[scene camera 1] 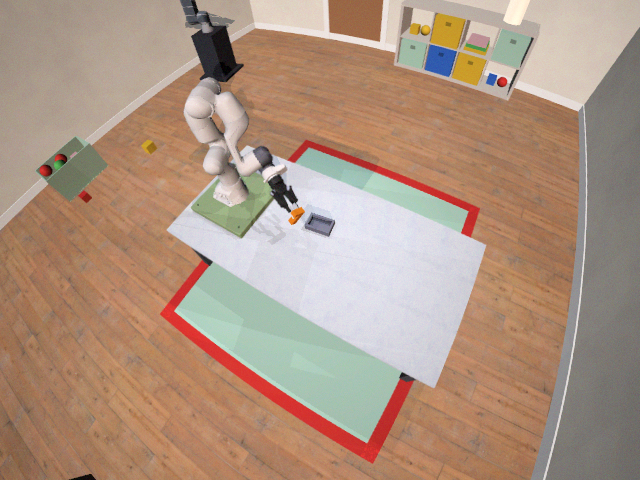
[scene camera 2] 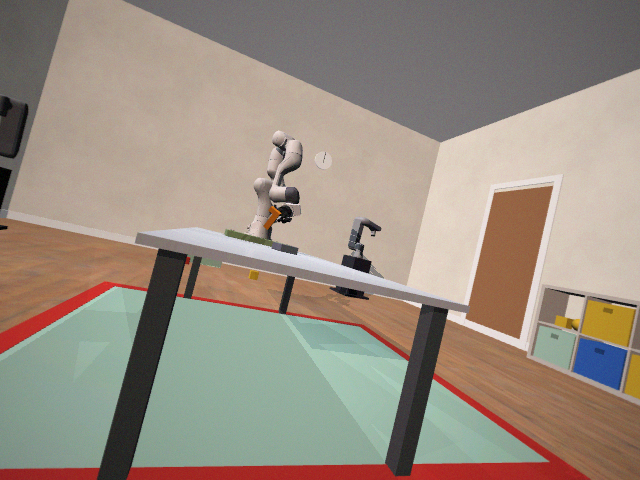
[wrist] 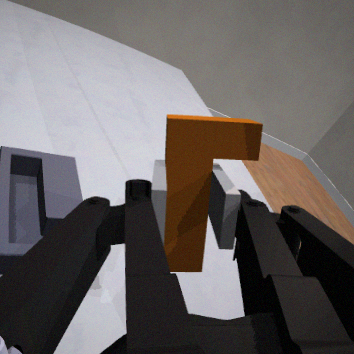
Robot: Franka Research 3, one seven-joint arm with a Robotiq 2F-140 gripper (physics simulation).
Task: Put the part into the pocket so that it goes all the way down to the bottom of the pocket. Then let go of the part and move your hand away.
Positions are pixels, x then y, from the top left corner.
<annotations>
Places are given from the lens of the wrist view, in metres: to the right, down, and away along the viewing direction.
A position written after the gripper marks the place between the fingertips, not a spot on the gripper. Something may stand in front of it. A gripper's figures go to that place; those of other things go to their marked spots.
gripper (wrist: pixel 184 180): 0.01, 0.00, 0.20
orange L-shaped part (wrist: pixel 191 141): 0.01, -0.02, 0.17
dark grey pocket block (wrist: pixel 47 188): -0.13, 0.01, 0.28
The marked spots on the dark grey pocket block and the orange L-shaped part are 0.18 m apart.
</annotations>
